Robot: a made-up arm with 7 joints.
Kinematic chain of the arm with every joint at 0, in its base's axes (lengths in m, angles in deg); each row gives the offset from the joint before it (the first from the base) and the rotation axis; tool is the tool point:
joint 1: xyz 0 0 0.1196 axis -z
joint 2: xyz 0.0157 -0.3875 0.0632 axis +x
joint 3: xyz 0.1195 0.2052 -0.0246 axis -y
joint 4: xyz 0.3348 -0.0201 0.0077 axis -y
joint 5: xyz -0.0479 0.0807 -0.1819 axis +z
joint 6: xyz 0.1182 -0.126 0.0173 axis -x
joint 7: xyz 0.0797 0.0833 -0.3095 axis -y
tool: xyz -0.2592 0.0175 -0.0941
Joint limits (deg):
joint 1: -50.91..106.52
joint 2: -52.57..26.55
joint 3: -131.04..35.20
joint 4: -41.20..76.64
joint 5: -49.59..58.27
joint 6: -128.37..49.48
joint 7: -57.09..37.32
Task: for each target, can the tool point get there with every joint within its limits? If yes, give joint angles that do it. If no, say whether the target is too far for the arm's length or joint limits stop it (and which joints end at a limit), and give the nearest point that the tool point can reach.
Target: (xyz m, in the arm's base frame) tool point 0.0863 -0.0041 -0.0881
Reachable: yes | joints 52.51 -2.88 -70.38 -6.07 2.28 -70.83 -18.95
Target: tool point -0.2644 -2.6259 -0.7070
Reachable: no: too far | nearest point -0.1297 -1.2879 -0.3561 | short by 1.390 m
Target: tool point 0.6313 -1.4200 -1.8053
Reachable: no: too far | nearest point 0.3902 -0.8777 -0.7747 | short by 1.189 m
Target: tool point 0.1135 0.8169 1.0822
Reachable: no: joint limits stop it (at a limit: joint 1, joint 3, joint 4, joint 7) | nearest point 0.3223 0.5864 0.7427 | short by 0.460 m
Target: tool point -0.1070 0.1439 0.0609
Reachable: yes | joints 10.63 5.74 -101.76 59.70 39.38 -97.61 14.16
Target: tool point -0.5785 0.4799 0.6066
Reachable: no: joint limits stop it (at a limit: joint 2, joint 3, joint 5, joint 7) | nearest point -0.5161 0.4281 0.5237 | short by 0.116 m
